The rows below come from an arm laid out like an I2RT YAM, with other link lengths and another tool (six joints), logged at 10 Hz.
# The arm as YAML. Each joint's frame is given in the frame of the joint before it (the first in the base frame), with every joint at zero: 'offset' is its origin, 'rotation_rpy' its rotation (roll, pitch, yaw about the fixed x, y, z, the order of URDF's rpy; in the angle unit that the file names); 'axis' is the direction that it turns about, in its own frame. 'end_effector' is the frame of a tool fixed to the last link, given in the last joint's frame.
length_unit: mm
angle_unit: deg
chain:
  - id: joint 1
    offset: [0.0, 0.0, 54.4]
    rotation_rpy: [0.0, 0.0, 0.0]
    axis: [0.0, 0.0, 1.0]
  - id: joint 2
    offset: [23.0, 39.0, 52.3]
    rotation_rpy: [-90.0, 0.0, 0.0]
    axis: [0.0, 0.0, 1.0]
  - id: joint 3
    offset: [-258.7, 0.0, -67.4]
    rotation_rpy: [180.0, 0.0, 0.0]
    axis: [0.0, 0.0, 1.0]
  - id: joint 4
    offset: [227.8, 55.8, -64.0]
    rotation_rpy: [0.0, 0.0, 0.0]
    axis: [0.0, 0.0, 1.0]
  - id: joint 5
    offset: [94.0, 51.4, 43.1]
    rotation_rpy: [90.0, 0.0, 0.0]
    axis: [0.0, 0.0, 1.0]
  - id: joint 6
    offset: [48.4, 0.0, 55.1]
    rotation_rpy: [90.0, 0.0, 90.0]
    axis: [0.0, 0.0, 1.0]
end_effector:
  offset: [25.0, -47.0, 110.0]
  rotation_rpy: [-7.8, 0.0, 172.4]
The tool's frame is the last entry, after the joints.
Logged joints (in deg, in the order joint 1, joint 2, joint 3, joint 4, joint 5, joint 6), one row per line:
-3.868, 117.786, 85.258, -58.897, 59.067, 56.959
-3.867, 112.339, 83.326, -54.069, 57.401, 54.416
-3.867, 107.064, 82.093, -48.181, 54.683, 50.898
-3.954, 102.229, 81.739, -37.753, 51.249, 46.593
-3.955, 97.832, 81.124, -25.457, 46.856, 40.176
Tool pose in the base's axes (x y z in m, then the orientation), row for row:
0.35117, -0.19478, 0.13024, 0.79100, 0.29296, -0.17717, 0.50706
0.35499, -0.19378, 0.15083, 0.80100, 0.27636, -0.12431, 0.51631
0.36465, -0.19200, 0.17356, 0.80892, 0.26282, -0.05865, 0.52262
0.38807, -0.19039, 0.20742, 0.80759, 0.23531, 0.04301, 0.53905
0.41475, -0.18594, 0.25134, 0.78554, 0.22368, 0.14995, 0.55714
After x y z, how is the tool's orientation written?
As a quaternion, x y z w.
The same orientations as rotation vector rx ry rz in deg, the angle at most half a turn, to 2 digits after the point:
109.27, 40.47, -24.47
110.21, 38.02, -17.10
110.99, 36.06, -8.05
110.04, 32.06, 5.86
106.22, 30.24, 20.28

